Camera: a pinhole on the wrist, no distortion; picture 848 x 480 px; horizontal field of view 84.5 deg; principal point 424.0 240.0 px. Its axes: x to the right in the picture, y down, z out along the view. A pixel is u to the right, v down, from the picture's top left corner.
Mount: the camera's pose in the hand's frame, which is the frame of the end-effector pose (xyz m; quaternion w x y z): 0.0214 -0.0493 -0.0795 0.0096 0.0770 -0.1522 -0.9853
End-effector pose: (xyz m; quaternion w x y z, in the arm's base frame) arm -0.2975 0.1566 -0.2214 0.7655 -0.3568 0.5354 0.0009
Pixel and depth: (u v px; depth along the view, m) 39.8 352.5 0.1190
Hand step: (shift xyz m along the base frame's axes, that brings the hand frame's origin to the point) 0.1024 -0.0350 -0.0520
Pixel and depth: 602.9 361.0 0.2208
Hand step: 0.0837 0.0786 0.1248
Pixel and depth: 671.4 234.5 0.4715
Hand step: 0.1064 0.3560 0.2539
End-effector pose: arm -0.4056 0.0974 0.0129 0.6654 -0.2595 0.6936 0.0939
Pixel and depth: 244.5 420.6 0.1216
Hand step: 0.0772 -0.0321 -0.0406
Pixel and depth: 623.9 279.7 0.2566
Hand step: 0.1298 0.1039 0.1082
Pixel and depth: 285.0 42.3 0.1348
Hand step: 0.0097 0.0476 -0.0530
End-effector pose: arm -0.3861 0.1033 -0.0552 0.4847 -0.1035 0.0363 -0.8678
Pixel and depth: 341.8 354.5 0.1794
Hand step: -0.0198 0.0023 0.1143
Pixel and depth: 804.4 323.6 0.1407
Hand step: 0.0371 0.1173 0.0320
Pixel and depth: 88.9 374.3 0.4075
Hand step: -0.0659 -0.1809 0.4140
